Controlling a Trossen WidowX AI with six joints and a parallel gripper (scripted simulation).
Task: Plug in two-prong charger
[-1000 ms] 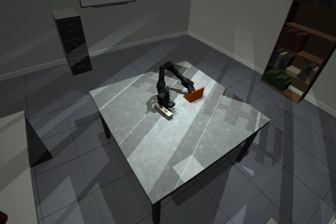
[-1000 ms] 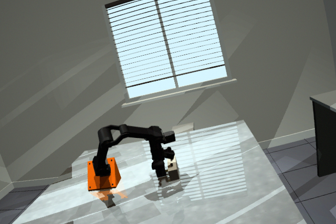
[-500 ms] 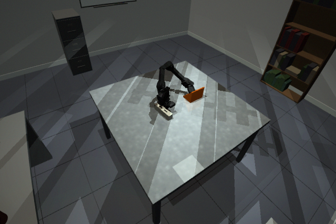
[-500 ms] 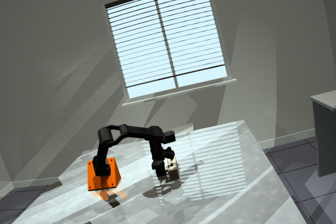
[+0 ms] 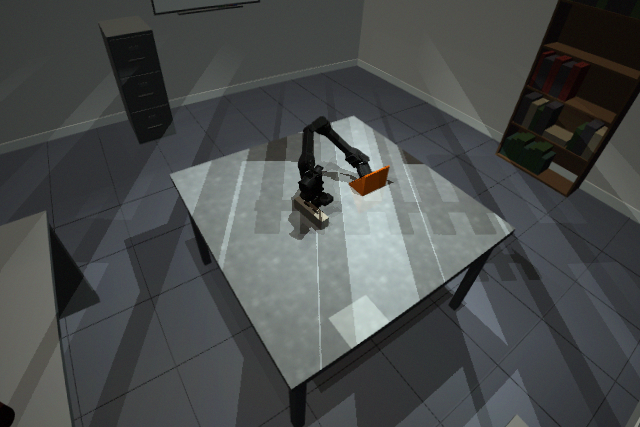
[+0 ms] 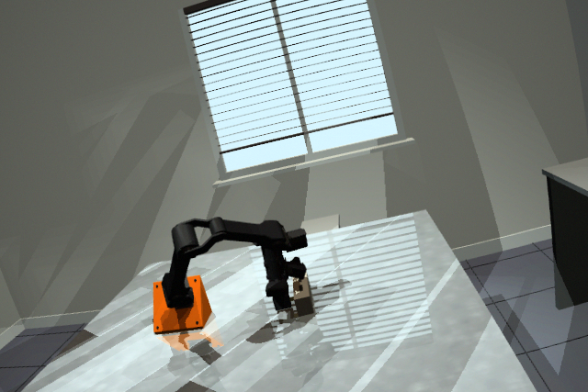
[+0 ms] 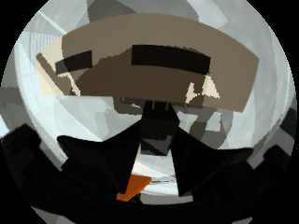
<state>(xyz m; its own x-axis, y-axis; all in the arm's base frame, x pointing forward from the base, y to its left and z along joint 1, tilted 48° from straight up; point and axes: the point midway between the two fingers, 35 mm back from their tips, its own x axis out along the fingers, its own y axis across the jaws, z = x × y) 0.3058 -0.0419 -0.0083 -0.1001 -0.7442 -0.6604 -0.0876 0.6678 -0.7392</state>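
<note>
Now: the dark two-prong charger 2 cm ahead of my gripper tip and 1 cm above it.
</note>
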